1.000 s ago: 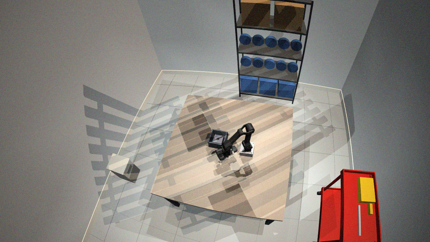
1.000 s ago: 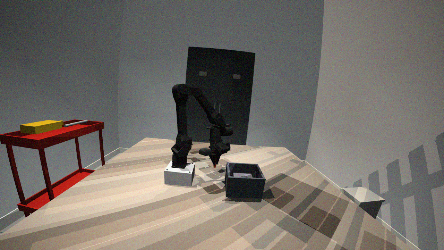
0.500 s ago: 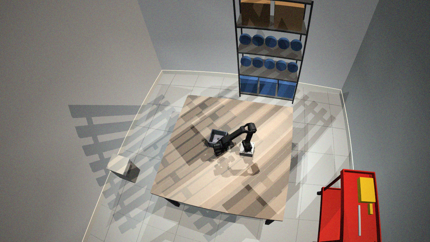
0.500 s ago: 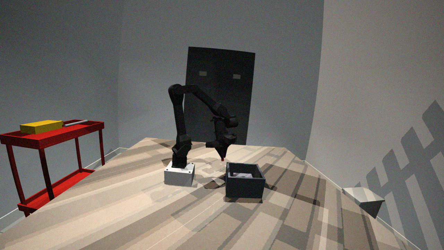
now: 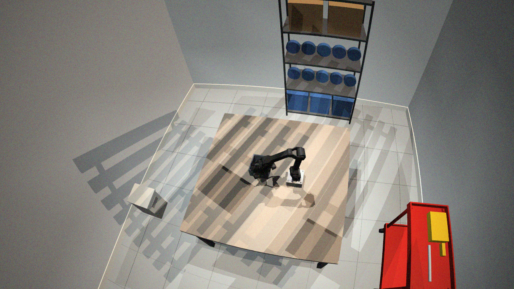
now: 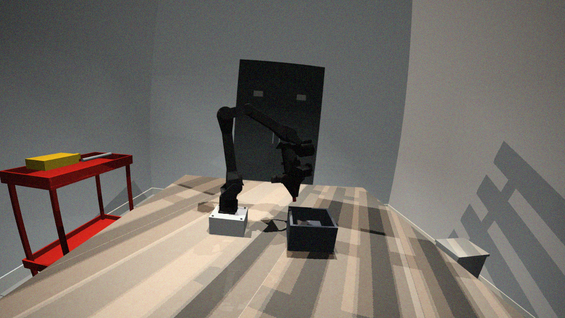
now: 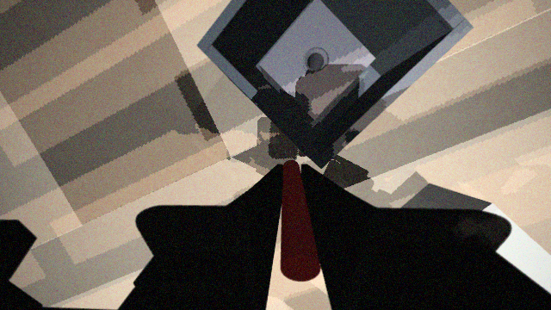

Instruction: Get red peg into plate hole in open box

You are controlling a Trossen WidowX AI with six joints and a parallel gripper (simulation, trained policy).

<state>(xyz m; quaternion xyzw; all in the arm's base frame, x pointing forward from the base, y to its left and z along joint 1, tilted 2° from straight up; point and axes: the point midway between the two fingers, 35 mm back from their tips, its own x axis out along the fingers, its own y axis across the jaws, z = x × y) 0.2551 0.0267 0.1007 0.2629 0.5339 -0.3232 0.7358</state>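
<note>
My gripper tip is now 5 cm short of the light grey plate, 10 cm to the left of it and 8 cm above it. Round my gripper tip: red peg (1 cm behind, 1 cm to the left, 2 cm above); dark box (5 cm ahead, 10 cm to the right, 10 cm below).
</note>
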